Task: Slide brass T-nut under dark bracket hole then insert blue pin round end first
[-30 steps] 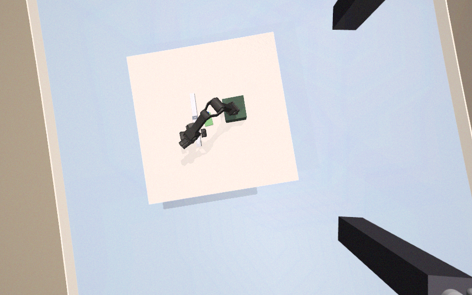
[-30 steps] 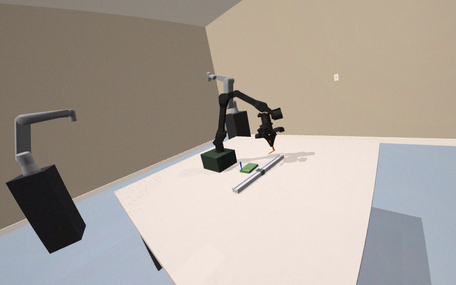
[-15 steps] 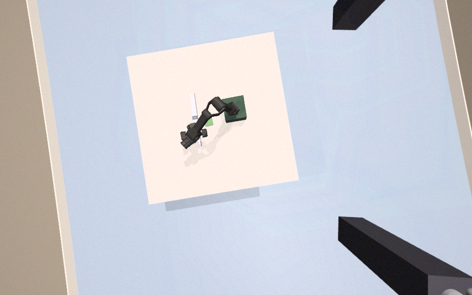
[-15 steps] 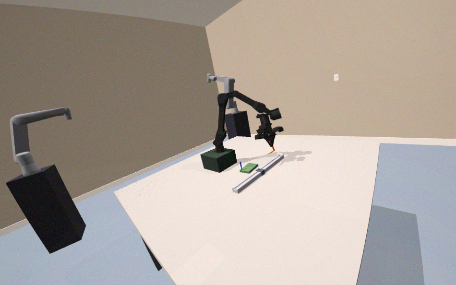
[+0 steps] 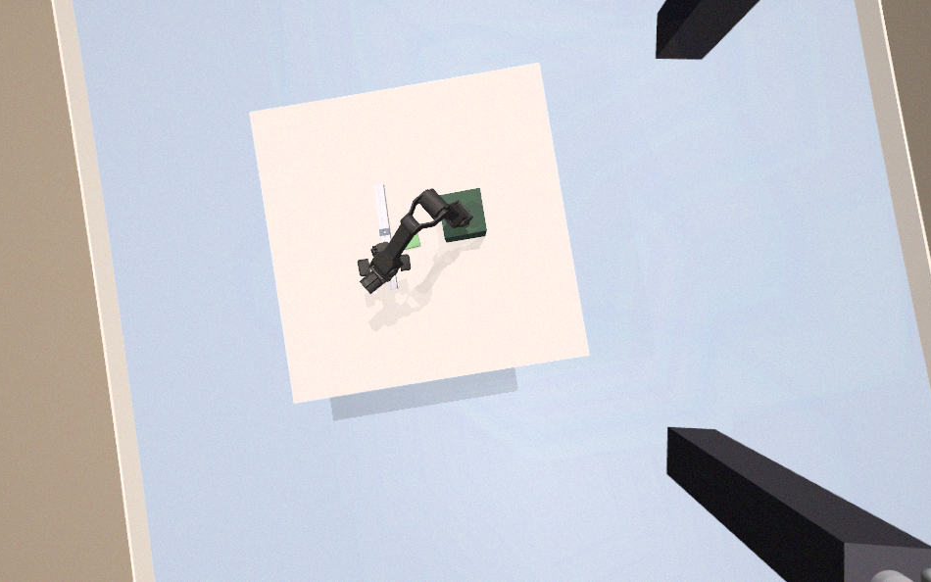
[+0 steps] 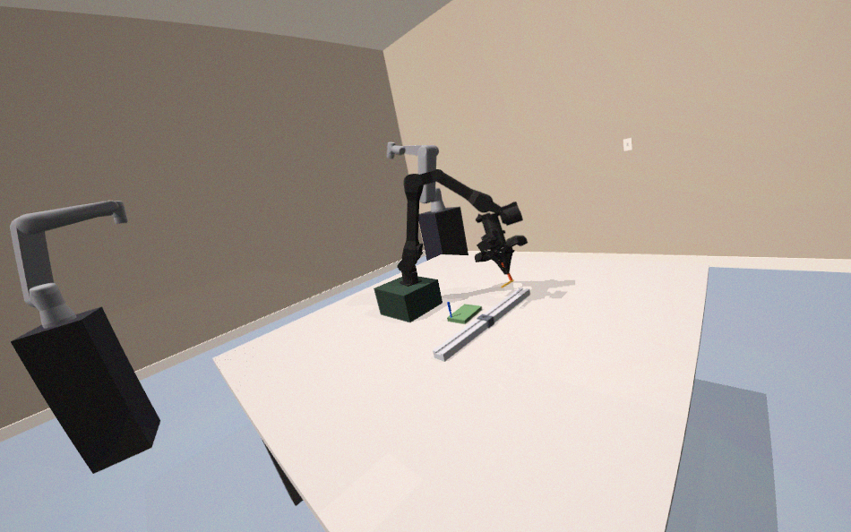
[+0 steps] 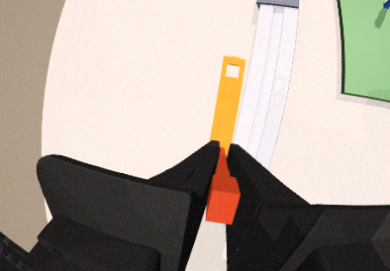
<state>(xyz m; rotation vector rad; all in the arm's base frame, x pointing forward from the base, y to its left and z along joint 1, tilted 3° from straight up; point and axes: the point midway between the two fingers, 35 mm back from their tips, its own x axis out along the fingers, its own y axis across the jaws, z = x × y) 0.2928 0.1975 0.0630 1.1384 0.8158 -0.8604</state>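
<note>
The brass T-nut is 20 mm to the right of my gripper tip. Round my gripper tip: aluminum rail (30 mm ahead, 140 mm to the right, 100 mm below); blue pin (90 mm behind, 190 mm to the right, 90 mm below); green tray (90 mm behind, 160 mm to the right, 110 mm below).
</note>
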